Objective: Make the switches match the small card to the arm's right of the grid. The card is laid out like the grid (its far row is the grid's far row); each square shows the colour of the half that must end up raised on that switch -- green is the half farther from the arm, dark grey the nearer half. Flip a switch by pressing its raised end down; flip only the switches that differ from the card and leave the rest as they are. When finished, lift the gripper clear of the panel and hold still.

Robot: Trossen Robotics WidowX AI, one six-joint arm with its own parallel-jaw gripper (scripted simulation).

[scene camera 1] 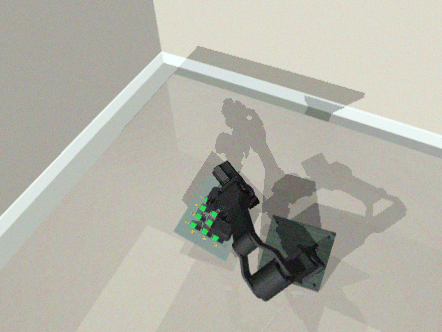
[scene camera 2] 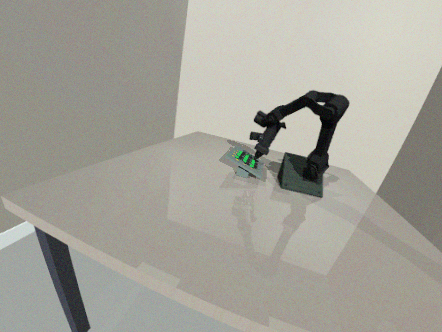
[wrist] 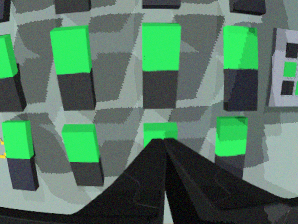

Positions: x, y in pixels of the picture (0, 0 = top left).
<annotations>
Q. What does the gripper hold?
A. Nothing.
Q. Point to a switch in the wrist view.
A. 161, 42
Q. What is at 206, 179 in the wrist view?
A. The gripper.
</annotations>
